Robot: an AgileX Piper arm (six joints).
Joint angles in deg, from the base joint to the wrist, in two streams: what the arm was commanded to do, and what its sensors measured. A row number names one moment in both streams.
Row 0, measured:
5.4, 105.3, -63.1, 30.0, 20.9, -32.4
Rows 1 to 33, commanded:
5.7, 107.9, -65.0, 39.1, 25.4, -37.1
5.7, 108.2, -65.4, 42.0, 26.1, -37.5
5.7, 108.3, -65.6, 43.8, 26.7, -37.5
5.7, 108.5, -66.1, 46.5, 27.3, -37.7
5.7, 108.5, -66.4, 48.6, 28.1, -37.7
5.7, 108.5, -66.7, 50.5, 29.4, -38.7
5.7, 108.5, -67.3, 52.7, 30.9, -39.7
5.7, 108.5, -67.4, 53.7, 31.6, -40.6
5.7, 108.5, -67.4, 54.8, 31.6, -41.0
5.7, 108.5, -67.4, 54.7, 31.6, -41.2
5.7, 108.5, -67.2, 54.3, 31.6, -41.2
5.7, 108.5, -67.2, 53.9, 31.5, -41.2
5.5, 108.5, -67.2, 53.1, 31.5, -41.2
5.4, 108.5, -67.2, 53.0, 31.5, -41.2
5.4, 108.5, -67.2, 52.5, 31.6, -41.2
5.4, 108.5, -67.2, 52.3, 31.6, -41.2
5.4, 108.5, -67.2, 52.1, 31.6, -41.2
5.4, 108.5, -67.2, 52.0, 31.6, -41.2
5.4, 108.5, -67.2, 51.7, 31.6, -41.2
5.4, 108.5, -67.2, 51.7, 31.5, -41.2
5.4, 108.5, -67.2, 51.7, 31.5, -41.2
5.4, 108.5, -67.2, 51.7, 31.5, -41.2
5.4, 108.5, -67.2, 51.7, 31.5, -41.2
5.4, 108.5, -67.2, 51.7, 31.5, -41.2
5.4, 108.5, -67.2, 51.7, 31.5, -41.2
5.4, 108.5, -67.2, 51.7, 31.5, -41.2
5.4, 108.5, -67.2, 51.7, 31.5, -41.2
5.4, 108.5, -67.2, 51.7, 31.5, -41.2
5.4, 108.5, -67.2, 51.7, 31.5, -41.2
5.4, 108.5, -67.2, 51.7, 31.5, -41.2
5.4, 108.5, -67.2, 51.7, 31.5, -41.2
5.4, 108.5, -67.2, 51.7, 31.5, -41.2
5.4, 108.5, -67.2, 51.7, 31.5, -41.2
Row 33, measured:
5.6, 108.6, -67.0, 52.2, 31.4, -40.5
